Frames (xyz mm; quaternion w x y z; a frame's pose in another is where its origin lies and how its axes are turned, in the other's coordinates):
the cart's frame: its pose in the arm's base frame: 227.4 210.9 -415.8 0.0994 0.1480 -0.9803 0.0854
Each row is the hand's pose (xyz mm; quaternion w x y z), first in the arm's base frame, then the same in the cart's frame.
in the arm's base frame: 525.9 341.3 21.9 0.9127 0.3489 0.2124 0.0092
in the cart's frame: -218.8 -29.3 -499.0 0.0651 0.0732 -0.8874 0.4505
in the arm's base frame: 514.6 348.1 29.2 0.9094 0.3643 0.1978 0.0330
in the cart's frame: -208.5 -20.4 -505.4 0.0468 0.0491 -0.8849 0.4608
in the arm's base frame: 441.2 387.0 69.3 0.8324 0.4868 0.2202 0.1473
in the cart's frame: -141.5 33.2 -539.4 0.0485 -0.0884 -0.8181 0.5662
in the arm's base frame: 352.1 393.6 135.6 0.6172 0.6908 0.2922 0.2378
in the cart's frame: -45.3 57.6 -589.6 0.1025 -0.2354 -0.6102 0.7495
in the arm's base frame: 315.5 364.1 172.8 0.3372 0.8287 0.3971 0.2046
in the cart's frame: 5.2 36.0 -613.5 0.2156 -0.2669 -0.3295 0.8796
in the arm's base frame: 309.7 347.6 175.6 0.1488 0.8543 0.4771 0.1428
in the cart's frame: 15.8 21.8 -612.0 0.3143 -0.2436 -0.1415 0.9066
